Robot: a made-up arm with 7 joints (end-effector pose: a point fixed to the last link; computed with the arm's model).
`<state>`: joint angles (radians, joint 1 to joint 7).
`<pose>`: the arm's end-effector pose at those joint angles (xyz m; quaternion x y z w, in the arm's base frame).
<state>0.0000 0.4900 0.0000 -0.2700 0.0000 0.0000 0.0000</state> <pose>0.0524 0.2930 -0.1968 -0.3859 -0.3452 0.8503 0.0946</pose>
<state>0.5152 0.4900 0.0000 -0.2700 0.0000 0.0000 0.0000</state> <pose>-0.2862 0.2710 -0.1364 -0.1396 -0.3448 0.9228 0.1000</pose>
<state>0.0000 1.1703 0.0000 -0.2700 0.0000 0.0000 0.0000</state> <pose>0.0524 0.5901 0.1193 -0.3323 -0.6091 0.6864 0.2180</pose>
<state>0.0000 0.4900 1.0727 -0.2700 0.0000 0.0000 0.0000</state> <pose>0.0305 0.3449 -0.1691 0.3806 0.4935 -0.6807 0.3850</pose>
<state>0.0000 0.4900 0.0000 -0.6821 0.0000 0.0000 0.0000</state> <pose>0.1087 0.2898 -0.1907 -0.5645 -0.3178 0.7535 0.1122</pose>
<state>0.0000 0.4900 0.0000 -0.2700 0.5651 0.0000 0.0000</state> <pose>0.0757 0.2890 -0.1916 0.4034 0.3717 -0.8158 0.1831</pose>
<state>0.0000 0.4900 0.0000 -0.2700 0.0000 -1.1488 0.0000</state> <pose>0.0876 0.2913 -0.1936 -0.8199 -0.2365 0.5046 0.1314</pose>
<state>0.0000 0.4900 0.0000 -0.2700 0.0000 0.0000 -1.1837</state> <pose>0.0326 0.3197 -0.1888 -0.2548 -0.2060 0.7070 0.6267</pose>
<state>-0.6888 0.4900 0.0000 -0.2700 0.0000 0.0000 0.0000</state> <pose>0.4705 0.2301 -0.0239 -0.6729 -0.3104 0.6670 0.0777</pose>
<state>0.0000 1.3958 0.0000 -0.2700 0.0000 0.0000 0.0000</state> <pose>0.0524 0.6336 0.2590 -0.3056 -0.6824 0.6135 0.2540</pose>
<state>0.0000 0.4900 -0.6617 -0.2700 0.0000 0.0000 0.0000</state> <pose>0.0329 0.2623 -0.2131 -0.3340 -0.2014 0.8360 0.3860</pose>
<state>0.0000 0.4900 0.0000 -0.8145 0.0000 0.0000 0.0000</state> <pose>0.1256 0.2864 -0.1844 -0.6171 -0.3061 0.7154 0.1168</pose>
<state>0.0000 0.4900 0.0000 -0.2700 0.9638 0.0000 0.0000</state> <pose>0.0906 0.2934 -0.1846 0.3964 0.3728 -0.7523 0.3715</pose>
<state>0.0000 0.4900 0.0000 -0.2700 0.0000 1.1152 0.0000</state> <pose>0.0347 0.2791 -0.1707 0.1555 -0.3448 0.9252 0.0297</pose>
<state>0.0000 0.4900 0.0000 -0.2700 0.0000 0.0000 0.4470</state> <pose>0.0654 0.2900 -0.1943 0.4024 0.3686 -0.8286 0.1255</pose>
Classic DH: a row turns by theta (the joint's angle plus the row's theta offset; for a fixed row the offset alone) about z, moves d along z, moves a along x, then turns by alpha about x. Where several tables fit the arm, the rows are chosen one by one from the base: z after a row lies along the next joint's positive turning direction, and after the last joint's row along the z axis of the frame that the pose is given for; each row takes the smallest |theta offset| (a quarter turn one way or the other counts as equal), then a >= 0, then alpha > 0; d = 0 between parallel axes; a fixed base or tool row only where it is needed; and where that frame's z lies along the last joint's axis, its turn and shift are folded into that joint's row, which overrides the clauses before.
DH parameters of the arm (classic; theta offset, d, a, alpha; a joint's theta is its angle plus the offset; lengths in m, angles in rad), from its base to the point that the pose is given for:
base (fixed): 0 0.4146 0.005 -1.2217
joint 1: 1.5708 -0.0162 0.0298 1.5708
joint 2: 1.2217 -0.013 0.002 -1.5708
joint 3: -1.5708 -0.512 0.072 -1.5708
joint 4: 0 0.03 -0.034 1.5708
joint 5: 0 -0.106 0.008 -1.5708
joint 6: 0 -0.012 -0.012 1.5708
joint 7: -1.1473 -0.0541 0.0223 0.6094
tool (fixed): -2.0268 0.0367 0 0

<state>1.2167 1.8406 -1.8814 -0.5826 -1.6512 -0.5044 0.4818</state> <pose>-0.1531 0.6139 0.5962 0.5294 0.7663 0.2256 0.2858</pose>
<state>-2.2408 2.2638 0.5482 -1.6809 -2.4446 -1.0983 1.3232</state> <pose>-0.2963 0.4837 0.5126 0.2633 0.9589 0.0589 0.0878</pose>
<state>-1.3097 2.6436 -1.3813 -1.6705 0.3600 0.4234 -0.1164</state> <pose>-0.1737 0.4670 0.6441 -0.3306 -0.7426 0.4255 0.3977</pose>
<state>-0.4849 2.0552 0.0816 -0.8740 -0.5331 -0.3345 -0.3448</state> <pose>0.0785 0.5447 0.7466 -0.1700 -0.7226 0.0338 0.6692</pose>
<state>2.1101 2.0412 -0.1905 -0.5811 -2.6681 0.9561 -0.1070</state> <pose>0.0402 0.5960 0.4824 0.1093 0.5234 -0.5959 0.5992</pose>
